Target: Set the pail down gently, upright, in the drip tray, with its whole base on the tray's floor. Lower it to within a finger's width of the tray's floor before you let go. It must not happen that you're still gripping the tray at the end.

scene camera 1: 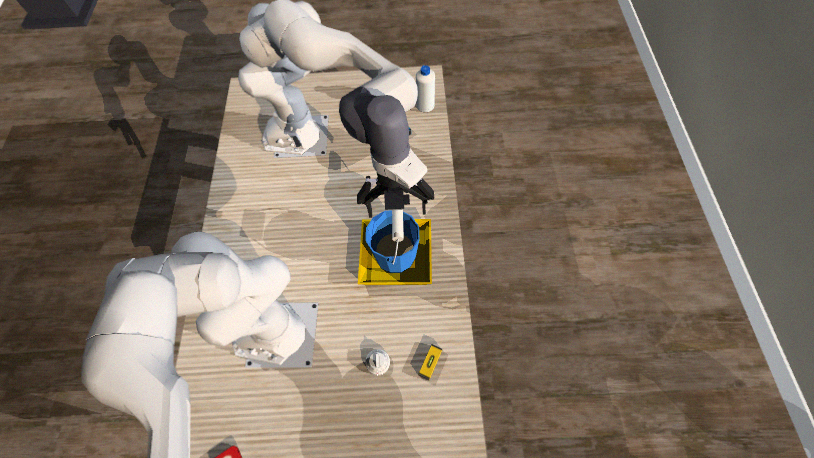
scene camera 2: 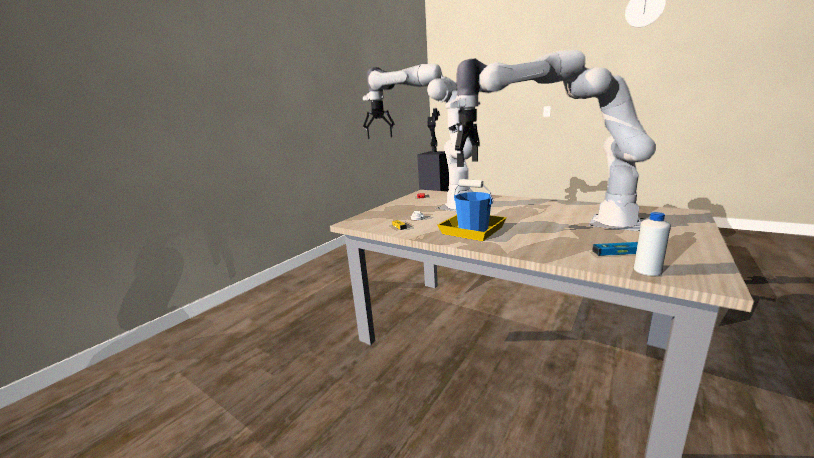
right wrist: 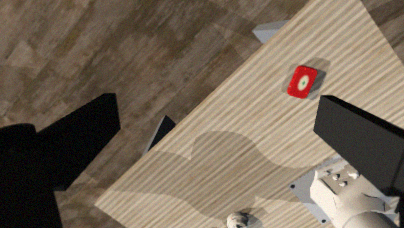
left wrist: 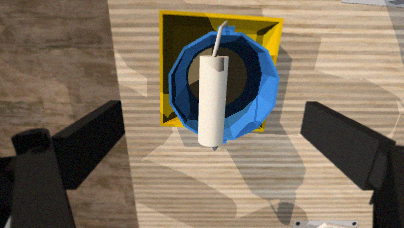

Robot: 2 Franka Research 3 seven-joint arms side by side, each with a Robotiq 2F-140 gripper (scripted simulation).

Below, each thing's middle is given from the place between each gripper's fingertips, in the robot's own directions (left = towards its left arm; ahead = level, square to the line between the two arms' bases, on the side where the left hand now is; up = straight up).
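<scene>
White handle grip (left wrist: 213,74): 1 cm to the left of my left hand (scene camera 1: 397,212), 1 cm behind it, 12 cm below it. From my left hand, blue pail (scene camera 1: 379,231): 2 cm behind, 1 cm to the left, 18 cm below; yellow drip tray (scene camera 1: 370,273): 2 cm behind, 1 cm to the left, 31 cm below; white bottle (scene camera 2: 654,232): a good way ahead, far to the left, a good way below.
From my right hand, white handle grip: 810 mm to the left, 370 mm ahead, 210 mm below; blue pail: 810 mm to the left, 360 mm ahead, 270 mm below; yellow drip tray: 800 mm to the left, 360 mm ahead, 400 mm below.
</scene>
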